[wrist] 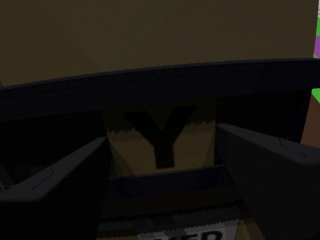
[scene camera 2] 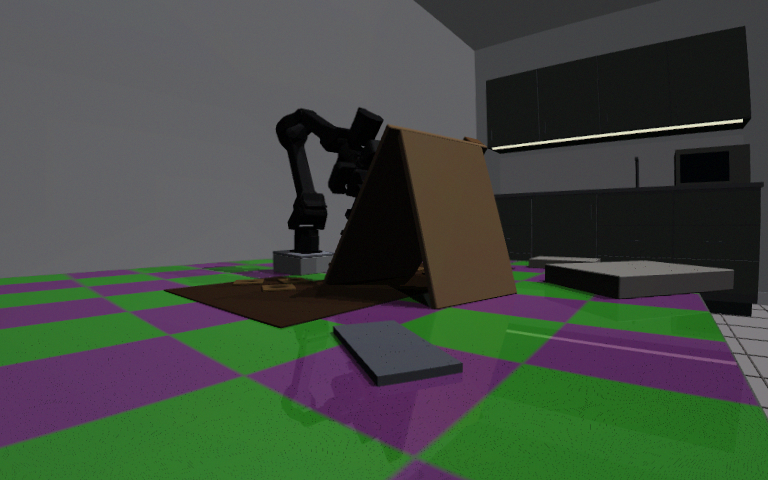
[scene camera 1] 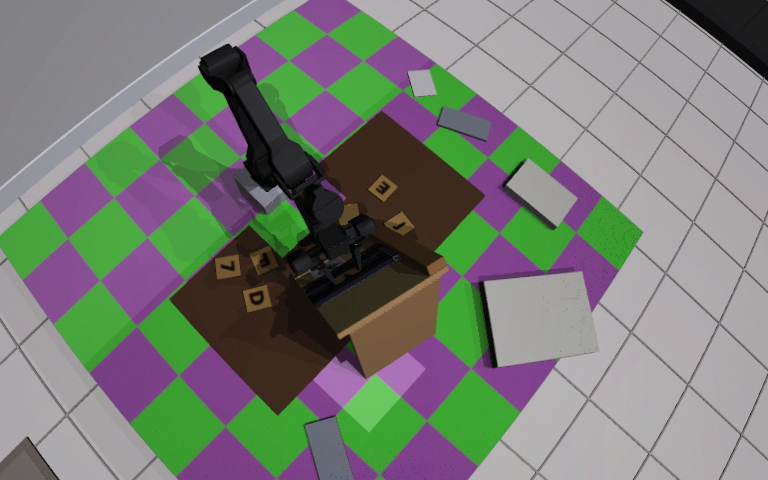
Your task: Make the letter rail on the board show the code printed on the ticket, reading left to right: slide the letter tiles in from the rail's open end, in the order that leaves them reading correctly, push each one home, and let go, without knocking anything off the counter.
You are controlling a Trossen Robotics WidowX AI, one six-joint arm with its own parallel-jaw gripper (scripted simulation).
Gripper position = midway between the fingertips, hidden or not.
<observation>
The gripper (scene camera 1: 348, 277) carries a letter tile (wrist: 144, 138). Also in view: a brown board (scene camera 2: 425, 197) and a brown mat (scene camera 1: 278, 350).
The gripper also shows in scene camera 2 (scene camera 2: 392, 204). The brown board also shows in scene camera 1 (scene camera 1: 389, 308). The brown mat shows as well in scene camera 2 (scene camera 2: 312, 301).
</observation>
